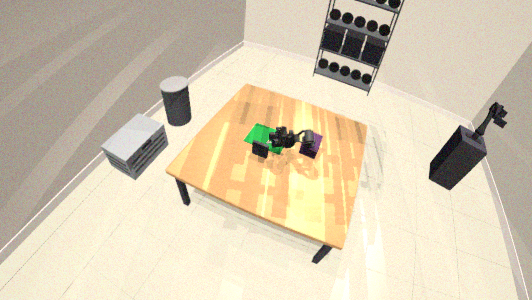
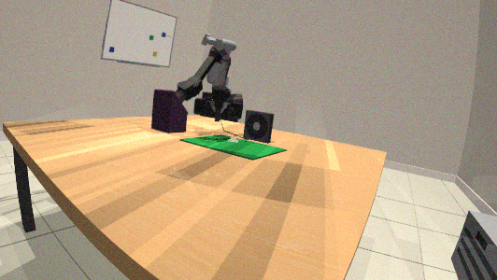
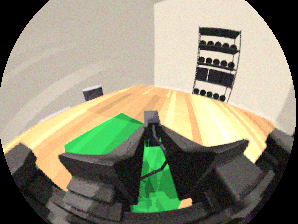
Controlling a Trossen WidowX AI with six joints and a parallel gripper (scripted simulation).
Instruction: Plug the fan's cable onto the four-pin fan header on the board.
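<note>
Now: the green board 6 cm ahead of my gripper tip, 4 cm to the left of it and 12 cm below it. From my gripper tip the other things lie so: black square fan (1 cm ahead, 22 cm to the left, 4 cm below); dark fan plug (1 cm below).
</note>
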